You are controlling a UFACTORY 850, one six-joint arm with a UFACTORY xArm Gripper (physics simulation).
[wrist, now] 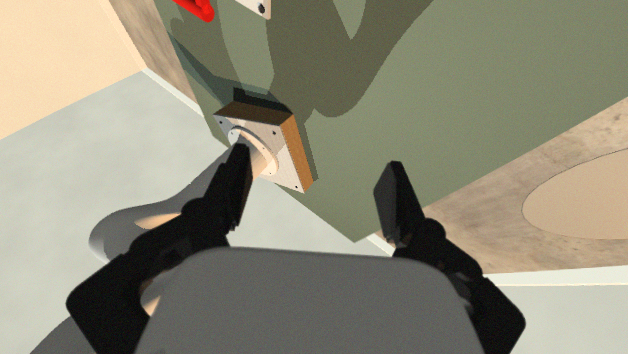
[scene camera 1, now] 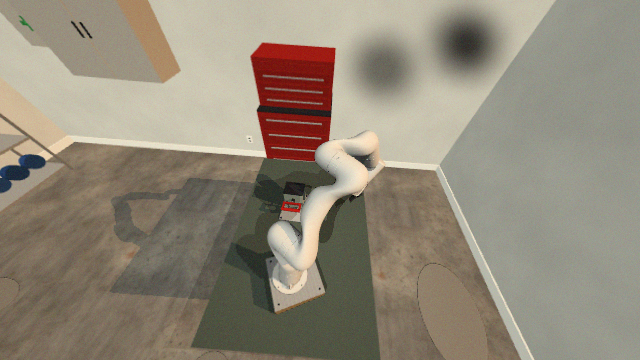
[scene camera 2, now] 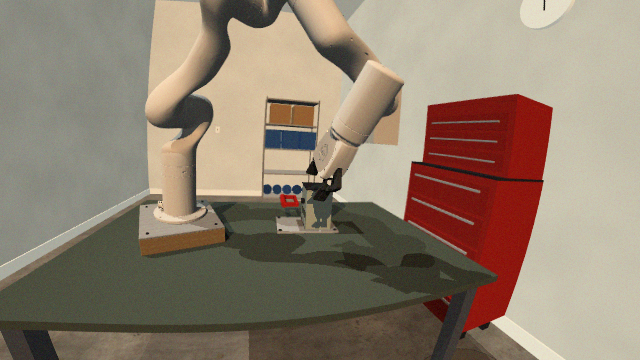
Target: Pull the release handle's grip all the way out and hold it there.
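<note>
The release handle's red rectangular grip (scene camera 1: 291,210) (scene camera 2: 290,205) stands out from the side of a pale housing (scene camera 2: 311,217) with a black top (scene camera 1: 294,189), facing the arm's base. In the wrist view, part of the red grip (wrist: 204,11) shows at the top edge, beside a corner of the housing's base plate (wrist: 256,6) (scene camera 2: 287,226). My gripper (scene camera 2: 316,181) (wrist: 317,168) is open and empty, apart from the grip. In scene camera 2 it overlaps the housing's top; in scene camera 1 it is mostly hidden by the arm, right of the housing.
The arm's base block (scene camera 1: 311,292) (scene camera 2: 182,241) (wrist: 298,152) stands on the dark green table (scene camera 1: 345,310) (scene camera 2: 200,290) (wrist: 450,100), on the grip's side of the housing. A tall red tool cabinet (scene camera 1: 295,67) (scene camera 2: 525,220) stands past the table's end.
</note>
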